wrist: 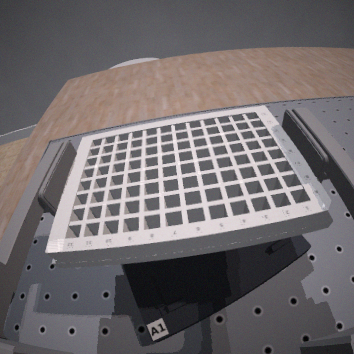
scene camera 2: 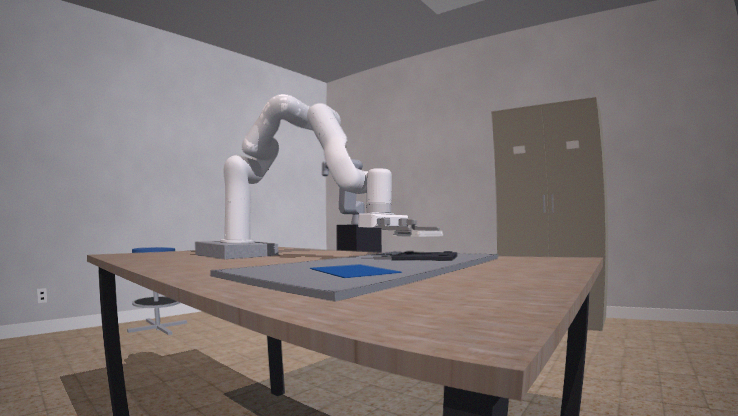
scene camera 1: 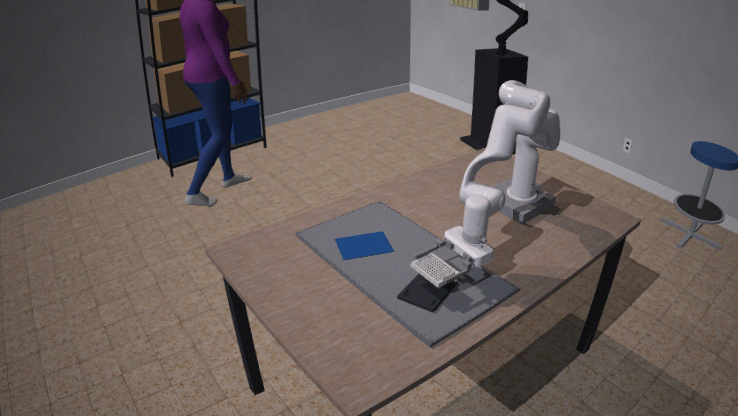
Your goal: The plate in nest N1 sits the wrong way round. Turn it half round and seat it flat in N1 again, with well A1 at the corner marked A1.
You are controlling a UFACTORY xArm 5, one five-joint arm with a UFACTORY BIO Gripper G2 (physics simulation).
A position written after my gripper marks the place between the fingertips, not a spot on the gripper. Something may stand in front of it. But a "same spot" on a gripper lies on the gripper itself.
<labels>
my gripper: wrist 175, 133; scene camera 2; scene camera 1
same spot on my gripper: [scene camera 1: 466, 258] = [scene camera 2: 405, 221]
same spot on flat blue rectangle: [scene camera 2: 348, 271] = [scene camera 1: 357, 242]
</labels>
